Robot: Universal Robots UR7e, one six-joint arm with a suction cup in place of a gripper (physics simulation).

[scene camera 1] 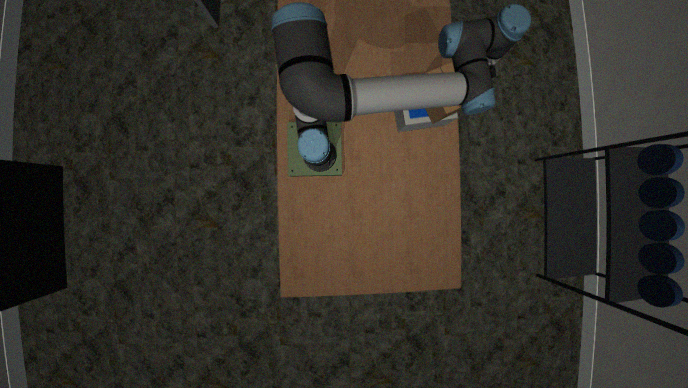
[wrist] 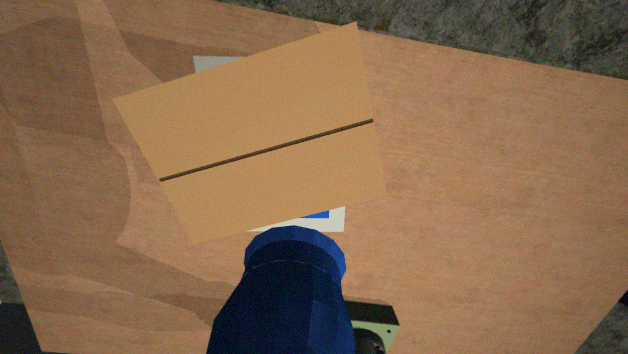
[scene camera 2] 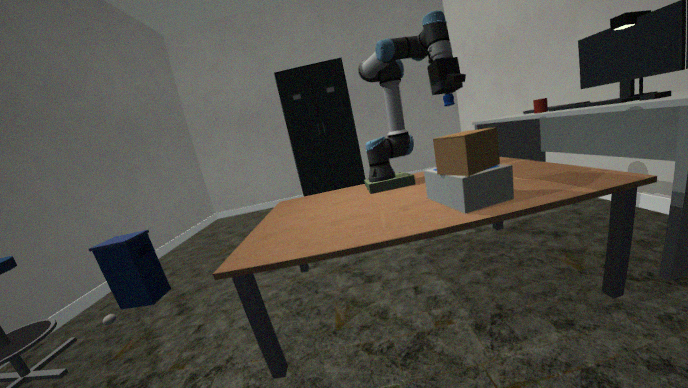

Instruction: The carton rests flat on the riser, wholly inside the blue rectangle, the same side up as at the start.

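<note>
The brown carton rests flat on the grey riser, its seam side up. It is turned at an angle to the riser, and its near lower corner in scene view 2 reaches the riser's front corner, across the pale border. Part of the blue rectangle shows beside the carton; the rest is hidden under it or the arm. My gripper, a blue suction cup, is open and hangs well above the carton, touching nothing.
The wooden table carries the riser near one long edge and the arm's green base plate. A desk with a monitor and a red cup stands beyond the table. A blue bin stands on the floor.
</note>
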